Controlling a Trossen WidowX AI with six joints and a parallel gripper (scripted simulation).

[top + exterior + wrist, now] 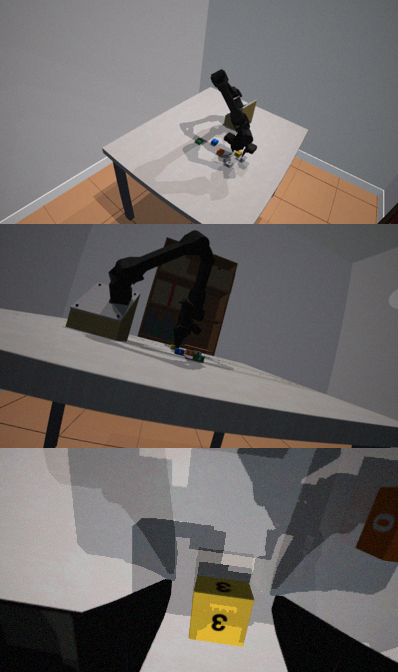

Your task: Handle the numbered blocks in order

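Right now my gripper tip is 1 cm past the yellow block. The rest, counted from my gripper tip: blue block (1 cm behind, 16 cm to the right); then white block (10 cm ahead); then orange block (5 cm ahead, 9 cm to the right).
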